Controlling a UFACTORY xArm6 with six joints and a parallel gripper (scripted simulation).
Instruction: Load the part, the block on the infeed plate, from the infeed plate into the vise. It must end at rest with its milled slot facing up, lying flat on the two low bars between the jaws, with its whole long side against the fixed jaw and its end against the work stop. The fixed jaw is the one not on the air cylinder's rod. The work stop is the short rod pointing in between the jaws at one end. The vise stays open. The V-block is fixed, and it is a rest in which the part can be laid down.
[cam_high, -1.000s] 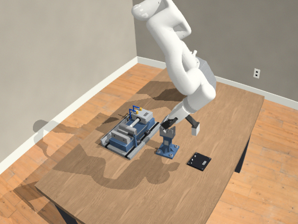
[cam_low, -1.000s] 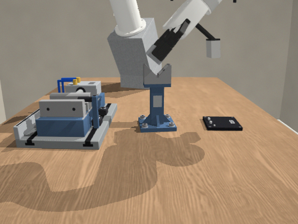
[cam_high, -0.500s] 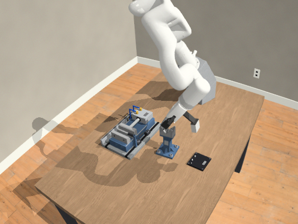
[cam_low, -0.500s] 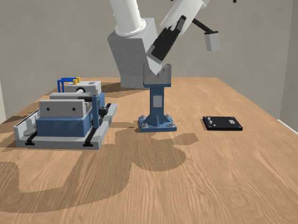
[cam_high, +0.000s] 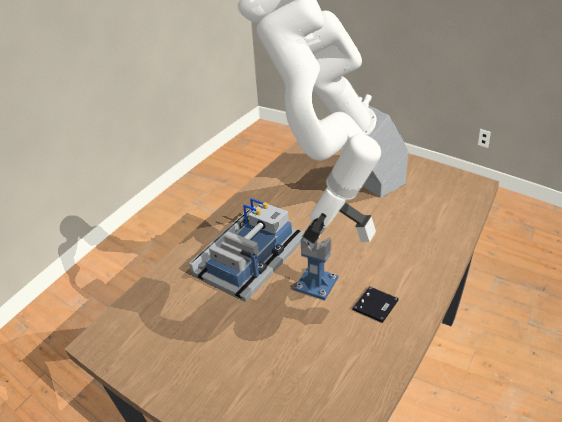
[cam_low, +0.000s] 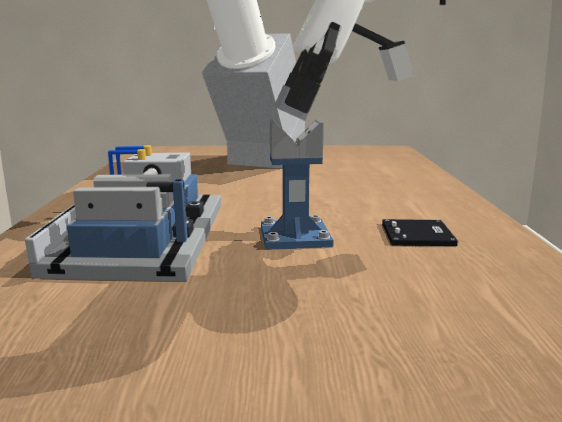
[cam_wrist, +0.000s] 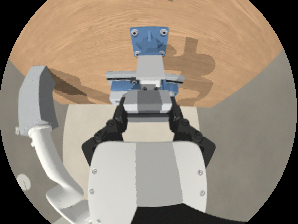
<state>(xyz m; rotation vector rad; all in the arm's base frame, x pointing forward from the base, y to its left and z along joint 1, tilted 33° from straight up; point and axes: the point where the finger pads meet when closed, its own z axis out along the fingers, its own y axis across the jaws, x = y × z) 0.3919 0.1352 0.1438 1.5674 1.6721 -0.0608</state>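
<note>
Right now the part is right at my hand. Round my hand: blue work stop post (14 cm to the right, 14 cm below, 8 cm ahead); black stop rod (17 cm to the right, 11 cm below, 8 cm ahead); cylinder rod (22 cm to the right, 12 cm below, 1 cm behind).
</note>
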